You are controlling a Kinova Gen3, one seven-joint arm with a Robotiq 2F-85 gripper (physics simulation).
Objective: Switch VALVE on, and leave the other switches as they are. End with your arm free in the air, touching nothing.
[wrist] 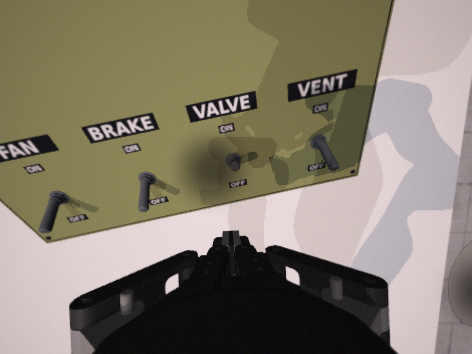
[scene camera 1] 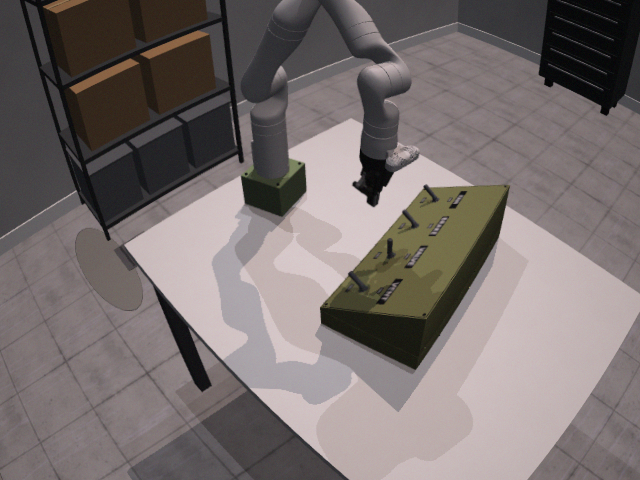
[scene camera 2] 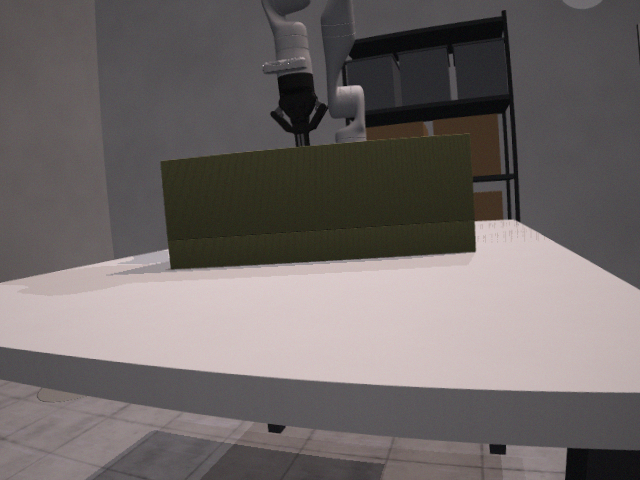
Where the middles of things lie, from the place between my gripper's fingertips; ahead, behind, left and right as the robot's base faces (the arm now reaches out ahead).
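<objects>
The olive switch panel [scene camera 2: 412, 196] is 120 mm below my hand, and it's 50 mm to the left of my hand and 130 mm ahead of it.
</objects>
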